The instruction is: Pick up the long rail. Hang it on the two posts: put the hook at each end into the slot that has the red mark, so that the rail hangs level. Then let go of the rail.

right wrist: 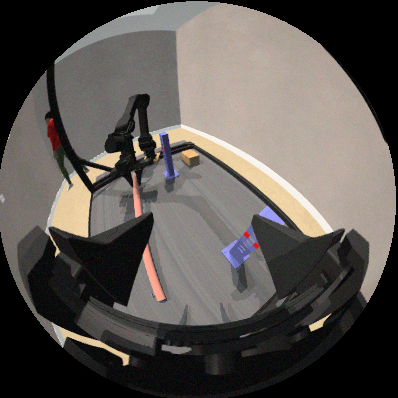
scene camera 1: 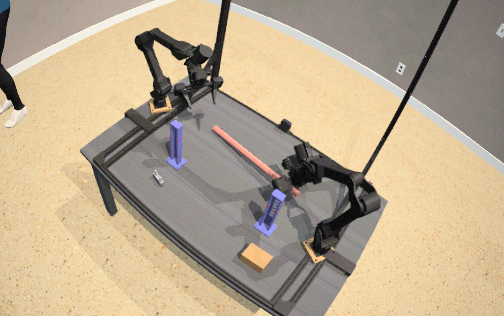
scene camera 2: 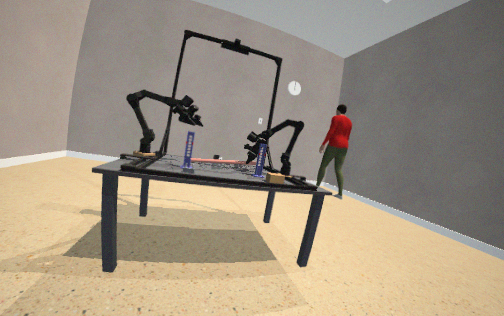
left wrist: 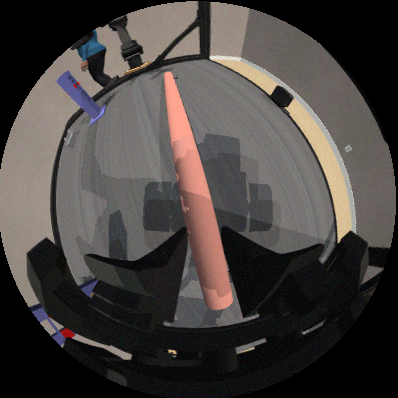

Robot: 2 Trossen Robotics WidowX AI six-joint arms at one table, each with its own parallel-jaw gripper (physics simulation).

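Frame: origin at the left arm's base, x ahead, y left, z up, level; centimetres.
Seen in the pictures: left gripper, fingertip midpoint: (right wrist: 136,186) (scene camera 1: 285,185) (scene camera 2: 246,164) (left wrist: 203,230); right gripper, fingertip midpoint: (right wrist: 204,218) (scene camera 1: 202,106) (scene camera 2: 199,125); left arm's base, origin of the base link: (right wrist: 150,156) (scene camera 1: 319,247) (scene camera 2: 284,174); right arm's base, origin of the base link: (scene camera 1: 159,103) (scene camera 2: 144,152) (left wrist: 136,65).
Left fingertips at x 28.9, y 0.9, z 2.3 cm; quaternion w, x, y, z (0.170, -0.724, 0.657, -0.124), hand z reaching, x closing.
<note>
Pixels of each thing's top centre, then the offset from my left fingertips to it. "spot": a spot on its surface instead.
- left blue post, middle of its top: (right wrist: 271,218) (scene camera 1: 176,124) (scene camera 2: 191,131) dx +27.4, dy +35.2, dz +16.5 cm
- right blue post, middle of its top: (scene camera 1: 278,194) (right wrist: 162,133) (scene camera 2: 263,143) dx -11.8, dy +13.3, dz +16.5 cm
- tan block, middle of its top: (scene camera 1: 257,255) (right wrist: 189,152) (scene camera 2: 275,174) dx -23.6, dy +23.1, dz +0.2 cm
- small grey metal part, middle of its top: (scene camera 1: 158,174) (left wrist: 65,134) dx +19.8, dy +45.0, dz -0.1 cm
- black box, surface spot: (left wrist: 282,96) (scene camera 1: 286,126) spot: dx +29.8, dy -17.2, dz -1.1 cm
The long salmon rail (scene camera 1: 245,154) (scene camera 2: 215,160) (left wrist: 189,165) (right wrist: 137,200) lies along the table behind the posts, low on or just over the top. My left gripper (scene camera 1: 283,185) (left wrist: 203,230) is shut on the rail near its right end in scene camera 1. My right gripper (scene camera 1: 201,104) (scene camera 2: 201,124) (right wrist: 204,218) is open and empty, raised beyond the rail's other end. The left blue post (scene camera 1: 176,142) (scene camera 2: 189,149) (left wrist: 77,93) and the right blue post (scene camera 1: 273,210) (scene camera 2: 260,160) (right wrist: 168,156) stand upright with red marks. The rail's hooks cannot be made out.
A tan block (scene camera 1: 256,257) (scene camera 2: 275,178) (right wrist: 190,157) lies in front of the right post. A small grey metal part (scene camera 1: 158,178) (left wrist: 70,137) lies near the left post. A black box (scene camera 1: 285,124) (left wrist: 282,96) sits at the back edge. Black frame uprights rise behind the table.
</note>
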